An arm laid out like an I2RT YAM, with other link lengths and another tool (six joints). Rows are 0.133 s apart.
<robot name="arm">
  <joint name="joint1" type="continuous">
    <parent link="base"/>
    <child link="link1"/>
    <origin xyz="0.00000 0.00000 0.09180" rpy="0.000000 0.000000 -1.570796"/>
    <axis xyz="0 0 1"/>
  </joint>
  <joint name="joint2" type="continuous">
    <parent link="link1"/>
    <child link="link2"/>
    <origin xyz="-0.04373 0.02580 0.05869" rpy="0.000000 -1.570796 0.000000"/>
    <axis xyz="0 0 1"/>
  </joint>
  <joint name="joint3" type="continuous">
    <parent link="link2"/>
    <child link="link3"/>
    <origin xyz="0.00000 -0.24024 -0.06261" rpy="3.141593 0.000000 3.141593"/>
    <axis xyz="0 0 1"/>
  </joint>
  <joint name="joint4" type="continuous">
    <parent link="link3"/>
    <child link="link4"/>
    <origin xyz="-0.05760 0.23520 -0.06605" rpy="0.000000 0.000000 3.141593"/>
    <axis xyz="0 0 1"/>
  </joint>
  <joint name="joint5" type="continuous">
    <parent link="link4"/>
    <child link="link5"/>
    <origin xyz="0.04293 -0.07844 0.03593" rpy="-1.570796 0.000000 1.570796"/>
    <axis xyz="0 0 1"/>
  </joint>
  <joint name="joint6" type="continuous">
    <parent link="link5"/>
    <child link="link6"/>
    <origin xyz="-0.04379 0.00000 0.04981" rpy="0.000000 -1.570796 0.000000"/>
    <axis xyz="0 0 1"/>
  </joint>
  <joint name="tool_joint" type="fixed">
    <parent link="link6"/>
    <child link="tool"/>
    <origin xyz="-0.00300 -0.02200 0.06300" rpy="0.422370 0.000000 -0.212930"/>
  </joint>
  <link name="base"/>
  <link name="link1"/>
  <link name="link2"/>
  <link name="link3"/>
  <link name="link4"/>
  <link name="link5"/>
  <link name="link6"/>
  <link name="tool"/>
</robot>
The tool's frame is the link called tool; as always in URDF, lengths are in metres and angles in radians. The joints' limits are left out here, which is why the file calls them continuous.
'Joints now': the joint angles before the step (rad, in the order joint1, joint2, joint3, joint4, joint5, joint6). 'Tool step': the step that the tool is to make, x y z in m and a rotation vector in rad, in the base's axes. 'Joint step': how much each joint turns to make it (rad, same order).
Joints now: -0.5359 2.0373 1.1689 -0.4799 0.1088 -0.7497
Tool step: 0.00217 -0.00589 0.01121 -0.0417 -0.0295 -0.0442
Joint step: -0.0003 -0.0258 0.0019 0.0143 0.0308 0.0379
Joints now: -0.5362 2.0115 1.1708 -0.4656 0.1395 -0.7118
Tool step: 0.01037 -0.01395 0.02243 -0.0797 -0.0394 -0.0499
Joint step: 0.0003 -0.0174 0.0537 -0.0023 0.0610 0.0342
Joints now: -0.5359 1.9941 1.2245 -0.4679 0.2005 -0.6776
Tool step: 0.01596 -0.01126 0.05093 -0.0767 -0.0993 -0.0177
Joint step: 0.0021 -0.0736 0.0831 -0.0348 0.0218 0.0126
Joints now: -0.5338 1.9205 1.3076 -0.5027 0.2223 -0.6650
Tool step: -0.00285 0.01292 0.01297 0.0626 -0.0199 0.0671
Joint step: 0.0007 -0.0598 -0.0082 -0.0605 -0.0865 -0.0324
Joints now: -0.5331 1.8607 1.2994 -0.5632 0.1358 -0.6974
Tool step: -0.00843 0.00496 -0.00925 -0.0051 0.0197 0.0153
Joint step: 0.0010 -0.0199 -0.0630 0.0314 0.0069 -0.0193
